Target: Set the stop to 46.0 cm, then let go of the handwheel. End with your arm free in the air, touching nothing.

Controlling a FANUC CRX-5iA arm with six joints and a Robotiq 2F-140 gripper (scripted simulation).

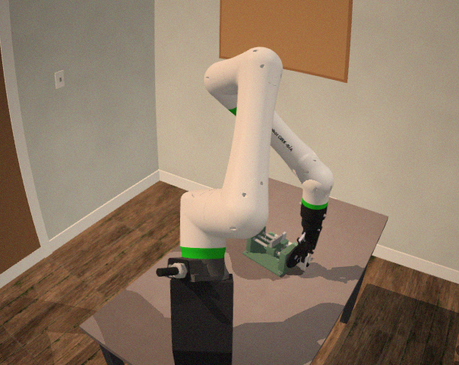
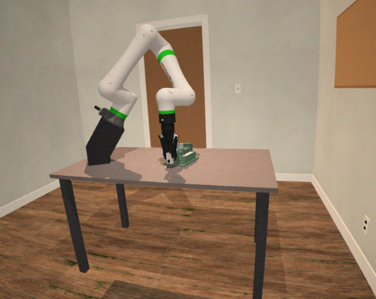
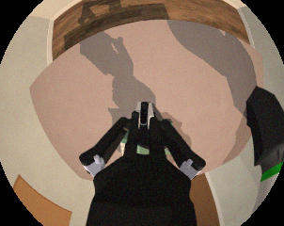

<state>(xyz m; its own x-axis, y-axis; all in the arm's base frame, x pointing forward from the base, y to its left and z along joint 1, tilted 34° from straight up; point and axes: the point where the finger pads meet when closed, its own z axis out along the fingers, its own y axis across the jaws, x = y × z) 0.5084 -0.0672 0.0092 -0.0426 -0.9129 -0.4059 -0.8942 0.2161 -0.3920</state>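
Now: the black handwheel 20 mm to the left of my hand and 10 mm below it. Round my hand: green stop fixture (120 mm to the left, 30 mm above).
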